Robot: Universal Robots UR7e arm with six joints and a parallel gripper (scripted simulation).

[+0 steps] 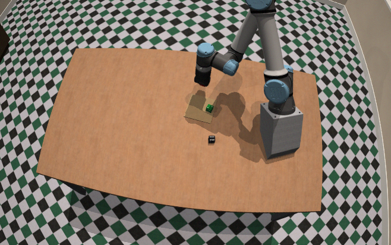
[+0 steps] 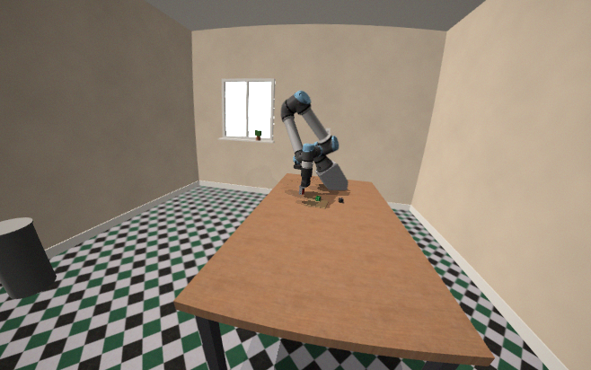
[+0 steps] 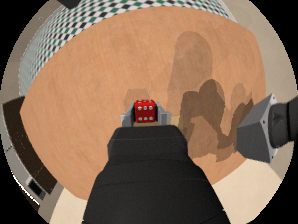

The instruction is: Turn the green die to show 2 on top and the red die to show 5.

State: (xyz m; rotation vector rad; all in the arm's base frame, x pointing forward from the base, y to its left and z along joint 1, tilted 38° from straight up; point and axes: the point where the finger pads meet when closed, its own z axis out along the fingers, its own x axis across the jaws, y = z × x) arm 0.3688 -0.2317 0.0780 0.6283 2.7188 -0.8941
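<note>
Now: hand 290 mm to the right of the black die, 60 mm above it and 10 mm past it. The rest, counted from my hand: green die (130 mm to the left, 60 mm below, 20 mm behind); then tan mat (110 mm to the left, 70 mm below, 20 mm ahead); then red die (right at my hand).
</note>
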